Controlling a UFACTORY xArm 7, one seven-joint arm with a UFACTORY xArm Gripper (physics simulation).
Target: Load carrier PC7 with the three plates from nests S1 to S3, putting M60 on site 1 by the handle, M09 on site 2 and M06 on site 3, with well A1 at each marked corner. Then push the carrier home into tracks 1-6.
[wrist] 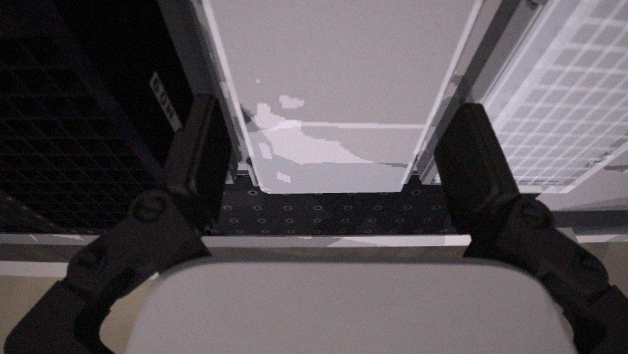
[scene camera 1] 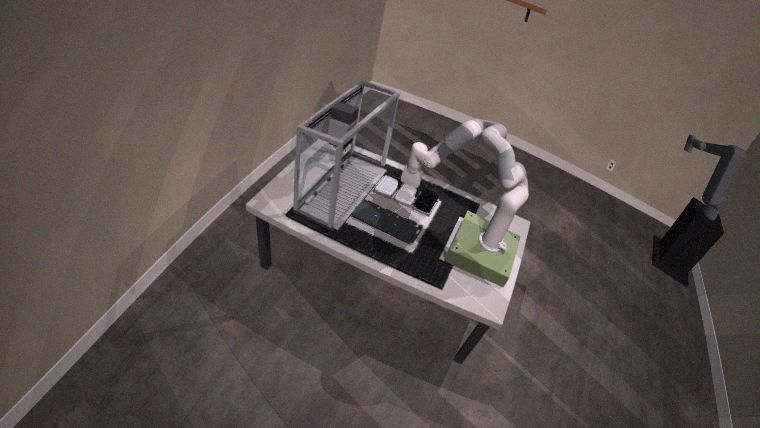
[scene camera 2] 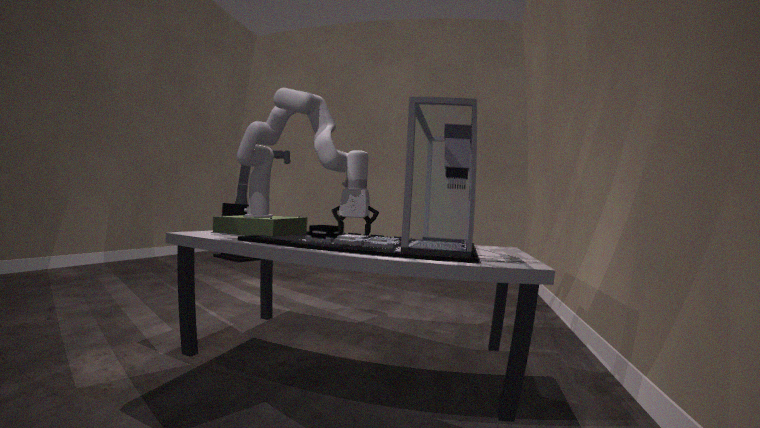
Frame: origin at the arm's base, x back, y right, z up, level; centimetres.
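Where they show: gripper, between the fingertips: (wrist: pixel 337 123) (scene camera 1: pixel 407 192) (scene camera 2: pixel 353 234); arm's base, origin of its link: (scene camera 1: pixel 490 242) (scene camera 2: pixel 258 216).
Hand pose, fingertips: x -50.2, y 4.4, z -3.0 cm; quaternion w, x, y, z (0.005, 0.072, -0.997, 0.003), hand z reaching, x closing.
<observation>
Things, the pixels of their centre, and the offset from my fingertips. Level surfaces: height alone.
- black plate, middle of its body: (wrist: pixel 79 128) (scene camera 2: pixel 326 231) (scene camera 1: pixel 426 200) dy +1.9, dx +10.4, dz +0.1 cm
- white gridded plate, middle of its body: (wrist: pixel 573 111) (scene camera 2: pixel 383 240) (scene camera 1: pixel 387 185) dy -1.5, dx -10.9, dz -1.3 cm
- dark carrier, middle of its body: (scene camera 2: pixel 372 236) (scene camera 1: pixel 386 220) dy -22.5, dx +2.9, dz -1.7 cm
- striped track deck, height of its surface: dz -3.2 cm
My gripper (scene camera 2: pixel 353 231) (wrist: pixel 337 123) is open, with its fingers spread low over the middle plate. That pale, smooth-topped plate (scene camera 1: pixel 406 194) (wrist: pixel 340 60) sits between the fingers, which do not hold it; its label does not show. A black plate (scene camera 1: pixel 426 200) (scene camera 2: pixel 322 229) (wrist: pixel 45 120), labelled M09, is beside the left finger in the wrist view. A white gridded plate (scene camera 1: pixel 386 185) (wrist: pixel 565 100) is beside the right finger; its label cannot be read. The dark carrier (scene camera 1: pixel 386 219) lies in front of the plates in scene camera 1's view. No plate shows on it. Its corner marks are too small to read.
A striped track deck (scene camera 1: pixel 348 188) lies inside the tall framed enclosure (scene camera 1: pixel 336 186) (scene camera 2: pixel 407 180), to the left of the carrier in scene camera 1's view. A pipetting head (scene camera 2: pixel 457 148) hangs inside. The arm stands on a green base (scene camera 1: pixel 478 259) (scene camera 2: pixel 260 225).
</observation>
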